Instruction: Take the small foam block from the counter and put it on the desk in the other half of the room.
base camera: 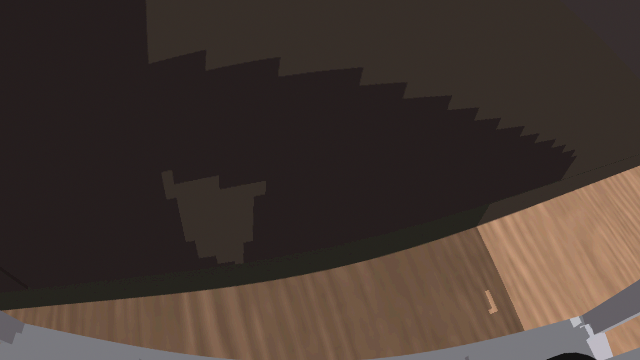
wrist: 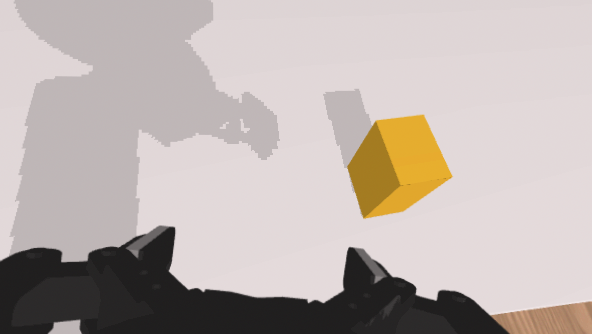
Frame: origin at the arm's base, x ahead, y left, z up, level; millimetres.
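Where they show: gripper, fingertip midpoint: point(wrist: 261, 256).
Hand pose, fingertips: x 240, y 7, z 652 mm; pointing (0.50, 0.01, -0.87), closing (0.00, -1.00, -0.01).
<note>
Each offset is from my fingertips to the top centre of the thing. "*": to the spot under its first point. Level surfaces: height alone.
The small foam block @[108 mm ahead, 110 mm right, 48 mm down] point(wrist: 412, 152) is a yellow block standing on the pale counter top @[138 mm down] point(wrist: 240, 210), right of centre in the wrist view. My gripper point(wrist: 261, 256) is open, with nothing between its fingers. In the wrist view the block shows beyond the fingertips and to the right, apart from them. The block does not show in the base camera view, and neither does the gripper. I cannot tell the desk in either view.
A dark cabinet front @[* 27 mm back, 19 mm right, 817 mm down] point(base camera: 325, 150) fills most of the base camera view, close before the base. Wooden floor @[1048 mm down] point(base camera: 350, 300) point(wrist: 555, 320) shows along its foot and past the counter's edge at the lower right of the wrist view. Shadows of the arm fall on the counter.
</note>
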